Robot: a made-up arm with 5 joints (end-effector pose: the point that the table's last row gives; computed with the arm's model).
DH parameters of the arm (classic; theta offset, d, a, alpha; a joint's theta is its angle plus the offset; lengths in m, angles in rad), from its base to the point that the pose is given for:
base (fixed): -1.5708 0.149 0 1.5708
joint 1: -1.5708 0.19 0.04 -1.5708
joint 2: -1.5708 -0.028 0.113 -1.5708
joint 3: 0 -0.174 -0.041 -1.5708
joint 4: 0 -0.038 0.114 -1.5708
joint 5: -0.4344 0 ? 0
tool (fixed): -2.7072 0.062 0 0
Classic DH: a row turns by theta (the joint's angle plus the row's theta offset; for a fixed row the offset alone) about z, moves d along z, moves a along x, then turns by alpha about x.
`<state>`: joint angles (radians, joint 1 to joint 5).
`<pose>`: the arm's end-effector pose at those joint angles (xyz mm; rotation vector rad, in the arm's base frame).
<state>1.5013 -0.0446 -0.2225 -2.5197 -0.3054</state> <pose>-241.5 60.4 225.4 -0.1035 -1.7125 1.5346</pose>
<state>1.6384 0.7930 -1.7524 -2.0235 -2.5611</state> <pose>-206.5 -136.7 40.3 0.0789 0.4560 -0.2499</pose>
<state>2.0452 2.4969 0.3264 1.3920 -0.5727</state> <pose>-281.2 -186.6 383.1 -1.2363 -0.8776 0.6595</pose>
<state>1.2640 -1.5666 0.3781 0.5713 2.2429</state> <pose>110.9 117.0 76.0 0.8513 1.2729 0.0371</pose>
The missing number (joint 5, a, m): -0.1069
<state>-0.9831 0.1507 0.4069 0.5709 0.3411</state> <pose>-293.2 -171.3 211.5 1.1819 0.3803 0.1461</pose>
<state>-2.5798 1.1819 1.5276 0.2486 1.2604</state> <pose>-443.3 -4.3 168.0 2.5548 -0.3228 -1.5744</pose>
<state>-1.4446 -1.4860 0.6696 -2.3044 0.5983</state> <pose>-74.9 -93.3 172.4 0.4617 -0.9116 0.1883</pose>
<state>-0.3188 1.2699 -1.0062 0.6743 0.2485</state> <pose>-415.3 54.5 170.6 -0.6204 -0.5517 0.7065</pose>
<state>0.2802 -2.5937 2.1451 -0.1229 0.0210</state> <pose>94.2 16.3 -1.6 -2.6614 1.3191 -0.7547</pose>
